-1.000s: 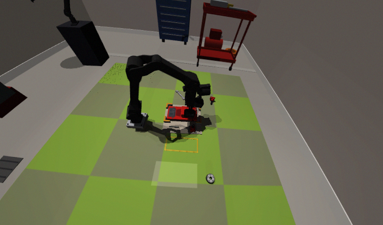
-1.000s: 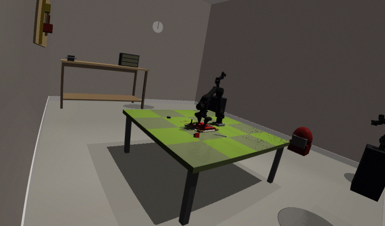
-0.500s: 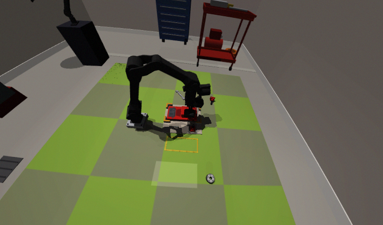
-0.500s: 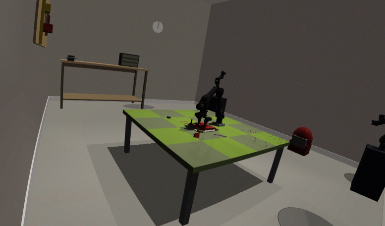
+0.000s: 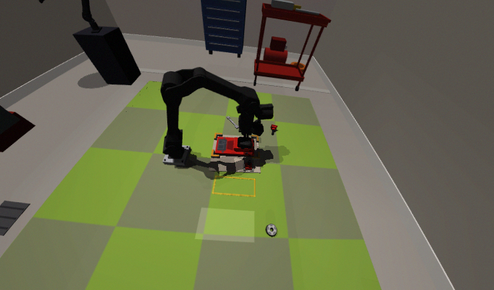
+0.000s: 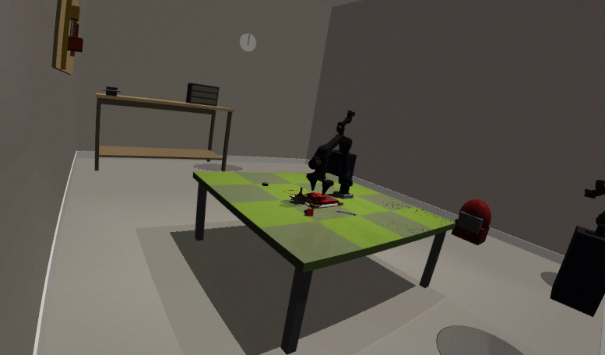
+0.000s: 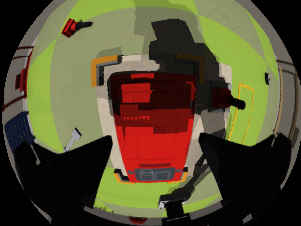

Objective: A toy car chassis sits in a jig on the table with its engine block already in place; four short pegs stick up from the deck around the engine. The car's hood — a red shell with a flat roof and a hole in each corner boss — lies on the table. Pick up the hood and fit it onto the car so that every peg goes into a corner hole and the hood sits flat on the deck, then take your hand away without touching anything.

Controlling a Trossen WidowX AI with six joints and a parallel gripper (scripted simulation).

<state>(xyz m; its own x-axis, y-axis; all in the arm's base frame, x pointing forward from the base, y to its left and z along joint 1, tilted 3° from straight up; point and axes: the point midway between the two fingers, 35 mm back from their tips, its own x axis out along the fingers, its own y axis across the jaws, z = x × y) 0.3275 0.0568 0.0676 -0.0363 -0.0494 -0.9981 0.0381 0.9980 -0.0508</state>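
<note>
The red hood lies 20 mm below my gripper tip. The rest, counted from my gripper tip: grey engine block 40 mm below; wrench 60 mm behind, 200 mm to the left, 60 mm below; wheel 100 mm ahead, 390 mm to the right, 50 mm below.
</note>
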